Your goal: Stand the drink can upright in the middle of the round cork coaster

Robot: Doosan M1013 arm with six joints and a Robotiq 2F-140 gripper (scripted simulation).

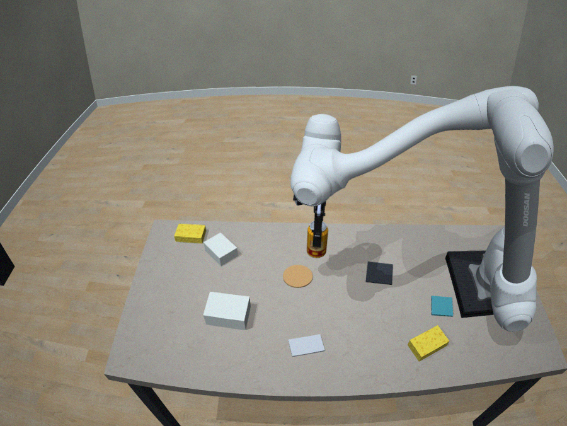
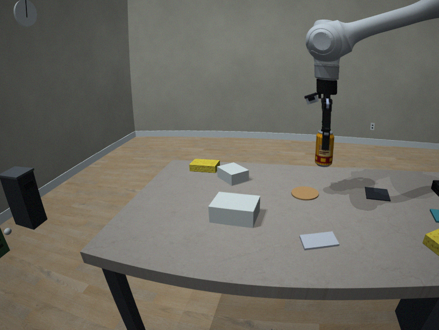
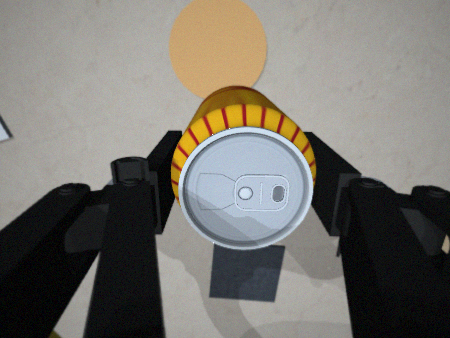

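The round cork coaster is 210 mm below my hand, 60 mm ahead of it and 10 mm to the left of it. Round my hand: pale flat card (320 mm to the left, 210 mm below, 30 mm ahead); drink can (30 mm below); dark square coaster (250 mm behind, 210 mm below).
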